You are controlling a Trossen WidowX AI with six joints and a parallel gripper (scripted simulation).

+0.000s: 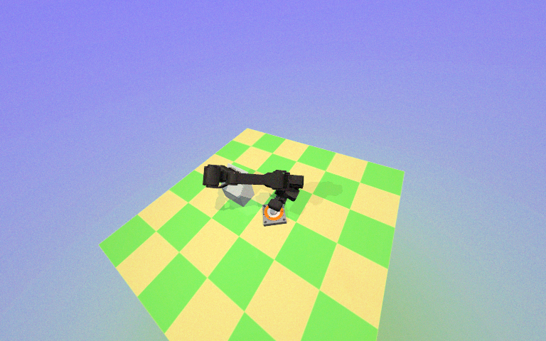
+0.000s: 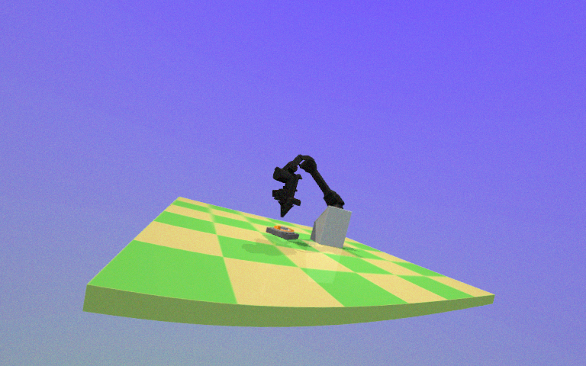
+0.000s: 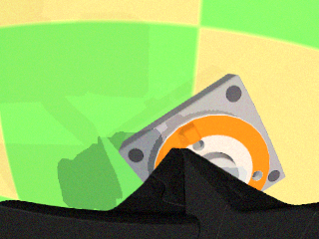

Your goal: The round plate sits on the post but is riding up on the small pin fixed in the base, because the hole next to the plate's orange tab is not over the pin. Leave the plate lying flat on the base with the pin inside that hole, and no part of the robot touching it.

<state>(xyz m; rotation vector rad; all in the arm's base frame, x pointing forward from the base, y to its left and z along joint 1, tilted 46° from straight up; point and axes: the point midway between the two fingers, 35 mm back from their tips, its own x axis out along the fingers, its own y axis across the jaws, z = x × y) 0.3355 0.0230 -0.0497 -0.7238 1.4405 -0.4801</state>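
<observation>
My gripper tip is 2 cm past the round plate, 3 cm to the left of it and 6 cm above it. Also, from my gripper tip: square grey base: 4 cm behind, 5 cm to the right, 7 cm below.
</observation>
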